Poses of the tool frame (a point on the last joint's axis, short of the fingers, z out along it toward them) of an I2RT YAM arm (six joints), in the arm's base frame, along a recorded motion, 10 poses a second.
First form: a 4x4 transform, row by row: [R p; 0 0 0 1], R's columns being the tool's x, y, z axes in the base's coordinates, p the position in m. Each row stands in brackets.
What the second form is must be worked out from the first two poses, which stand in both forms.
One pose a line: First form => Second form
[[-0.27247 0.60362 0.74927 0.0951], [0.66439 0.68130 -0.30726 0.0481], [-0.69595 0.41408 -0.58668 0.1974], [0 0 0 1]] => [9.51 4.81 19.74 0.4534 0.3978 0.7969 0.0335]
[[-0.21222 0.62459 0.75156 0.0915], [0.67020 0.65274 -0.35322 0.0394], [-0.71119 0.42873 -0.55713 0.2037], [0 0 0 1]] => [9.15 3.94 20.37 0.4699 0.4160 0.7782 0.0243]
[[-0.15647 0.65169 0.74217 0.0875], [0.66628 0.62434 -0.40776 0.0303], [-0.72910 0.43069 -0.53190 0.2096], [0 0 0 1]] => [8.75 3.03 20.96 0.4837 0.4333 0.7604 0.0075]
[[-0.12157 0.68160 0.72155 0.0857], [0.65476 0.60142 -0.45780 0.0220], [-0.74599 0.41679 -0.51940 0.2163], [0 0 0 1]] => [8.57 2.20 21.63 0.4900 0.4462 0.7487 -0.0137]
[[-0.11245 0.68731 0.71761 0.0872], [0.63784 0.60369 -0.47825 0.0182], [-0.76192 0.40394 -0.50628 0.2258], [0 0 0 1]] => [8.72 1.82 22.58 0.4962 0.4444 0.7454 -0.0249]
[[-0.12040 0.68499 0.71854 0.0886], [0.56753 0.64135 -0.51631 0.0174], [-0.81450 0.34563 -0.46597 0.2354], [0 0 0 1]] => [8.86 1.74 23.54 0.5136 0.4196 0.7463 -0.0572]
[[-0.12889 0.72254 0.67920 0.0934], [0.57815 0.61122 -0.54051 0.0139], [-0.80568 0.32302 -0.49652 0.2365], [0 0 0 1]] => [9.34 1.39 23.65 0.4964 0.4349 0.7478 -0.0727]
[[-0.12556 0.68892 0.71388 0.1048], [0.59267 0.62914 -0.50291 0.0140], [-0.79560 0.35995 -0.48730 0.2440], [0 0 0 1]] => [10.48 1.40 24.40 0.5041 0.4280 0.7487 -0.0477]
